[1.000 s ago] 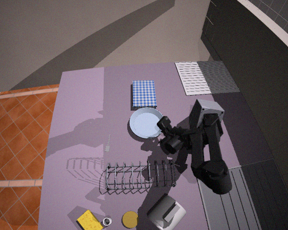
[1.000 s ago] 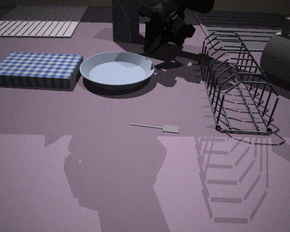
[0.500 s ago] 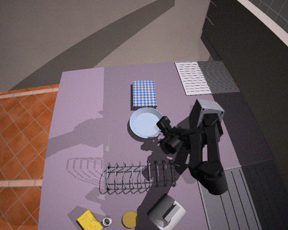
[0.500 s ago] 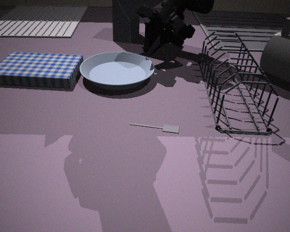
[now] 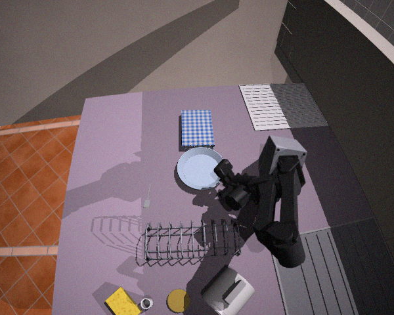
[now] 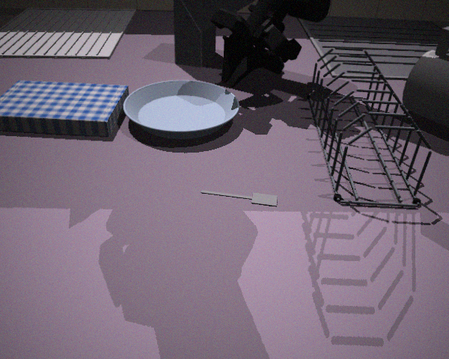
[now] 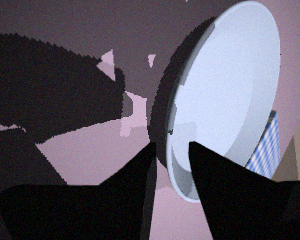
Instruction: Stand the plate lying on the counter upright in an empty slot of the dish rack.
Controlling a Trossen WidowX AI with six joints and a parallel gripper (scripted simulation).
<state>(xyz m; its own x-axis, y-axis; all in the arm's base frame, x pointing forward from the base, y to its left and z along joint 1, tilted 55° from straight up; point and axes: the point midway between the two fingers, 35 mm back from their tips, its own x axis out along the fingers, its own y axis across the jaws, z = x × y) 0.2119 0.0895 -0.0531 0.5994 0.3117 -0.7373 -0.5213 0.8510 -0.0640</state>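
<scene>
The pale blue plate is 100 mm ahead of my hand, 80 mm to the right of it and 50 mm below it. Also, from my hand: yellow disc: 150 mm ahead, 420 mm to the left, 60 mm below; then small spatula: 300 mm ahead, 60 mm to the left, 60 mm below; then white toaster: 400 mm to the left.
</scene>
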